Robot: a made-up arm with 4 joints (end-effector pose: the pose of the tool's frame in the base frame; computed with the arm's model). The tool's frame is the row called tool.
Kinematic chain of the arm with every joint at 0, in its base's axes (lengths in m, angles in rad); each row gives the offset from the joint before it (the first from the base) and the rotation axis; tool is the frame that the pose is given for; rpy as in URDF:
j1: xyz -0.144 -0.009 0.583 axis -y
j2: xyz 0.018 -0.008 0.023 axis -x
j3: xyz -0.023 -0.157 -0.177 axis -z
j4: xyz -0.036 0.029 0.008 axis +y
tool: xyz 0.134 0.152 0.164 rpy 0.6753 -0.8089 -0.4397
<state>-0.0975 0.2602 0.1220 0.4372</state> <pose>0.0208 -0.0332 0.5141 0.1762 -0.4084 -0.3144</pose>
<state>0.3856 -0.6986 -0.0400 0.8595</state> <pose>0.0383 0.1118 0.5682 1.1053 -0.2125 -0.2008</pose>
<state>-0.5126 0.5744 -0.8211 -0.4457</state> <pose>-0.2228 -0.0166 0.7036 0.5667 -0.5151 0.5947</pose>
Working (the frame after each row of the table, in the pose's form):
after j1: -0.1440 -0.0090 0.5830 0.0000 0.5126 0.0000
after j2: -0.1170 -0.0170 0.5942 -0.5744 0.5126 0.0000
after j3: -0.1681 -0.2450 0.5503 0.0496 0.7488 0.9951
after j4: -0.2029 -0.2462 0.5818 0.0381 0.3035 0.9727

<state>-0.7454 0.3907 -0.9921 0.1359</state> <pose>-0.2218 0.0121 0.6335 0.7569 0.1265 0.7107</pose>
Working (the frame after each row of the table, in the pose's form):
after j1: -0.1440 -0.0090 0.5830 0.0000 0.7454 0.0000
after j2: -0.1152 -0.0170 0.5877 -0.3907 0.7454 0.0000
after j3: -0.2025 -0.2296 0.5270 0.5481 0.6501 1.3354
after j4: -0.2261 -0.2397 0.5662 0.6118 0.7639 1.4333

